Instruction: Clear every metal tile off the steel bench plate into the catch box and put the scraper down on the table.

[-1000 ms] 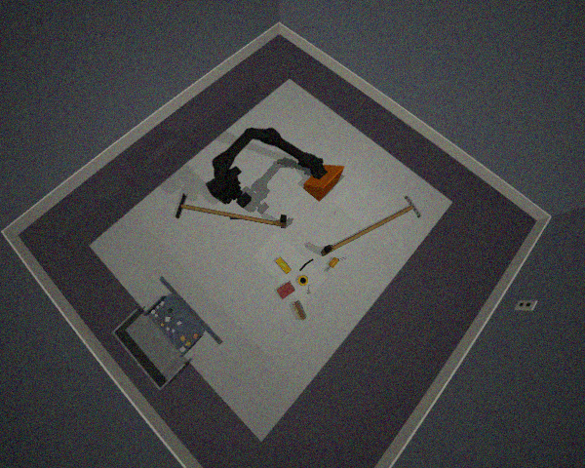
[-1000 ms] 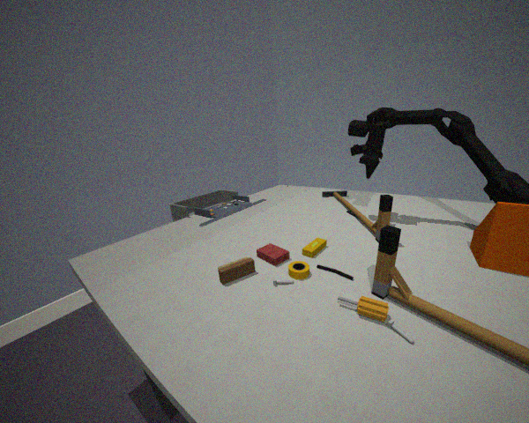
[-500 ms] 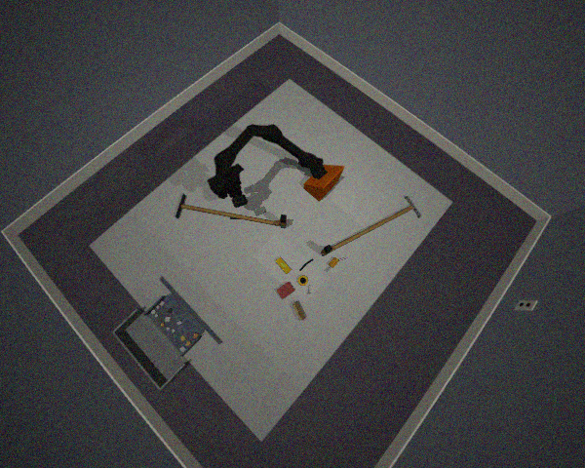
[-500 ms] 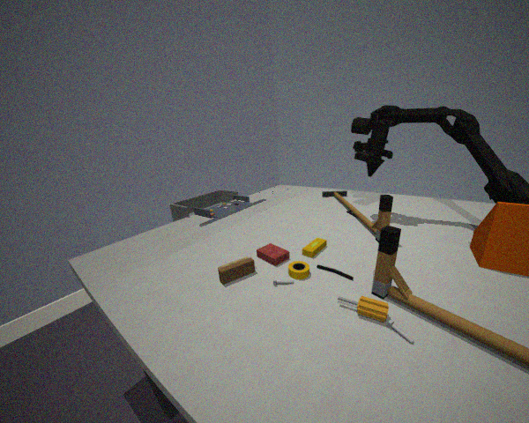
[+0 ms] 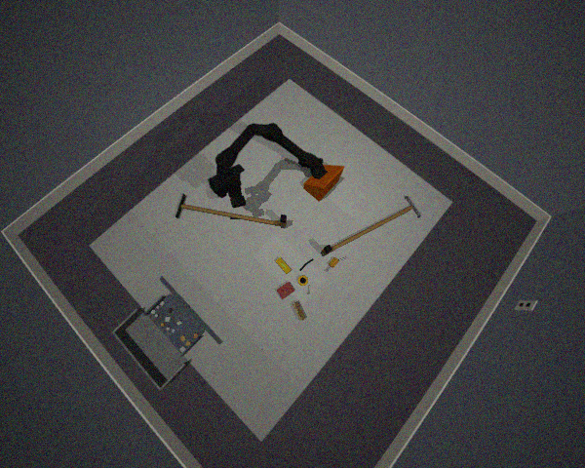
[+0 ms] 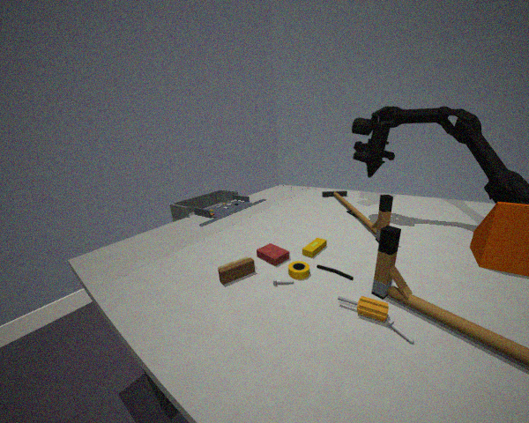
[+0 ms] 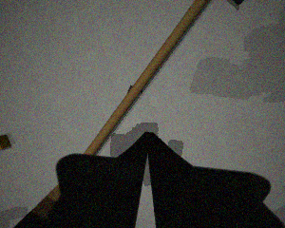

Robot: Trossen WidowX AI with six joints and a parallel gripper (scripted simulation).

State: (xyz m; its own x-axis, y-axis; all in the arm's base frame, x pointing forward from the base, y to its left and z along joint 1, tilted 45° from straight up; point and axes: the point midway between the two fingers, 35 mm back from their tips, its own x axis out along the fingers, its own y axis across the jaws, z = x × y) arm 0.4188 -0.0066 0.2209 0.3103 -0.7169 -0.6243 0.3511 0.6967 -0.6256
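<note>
My gripper tip is 6 cm short of the long scraper, 1 cm to the right of it and 10 cm above it. Round my gripper tip: black strip (7 cm behind, 47 cm to the left, 15 cm below); hex key (5 cm ahead, 2 cm to the left, 16 cm below); yellow block (3 cm ahead, 40 cm to the left, 14 cm below).
</note>
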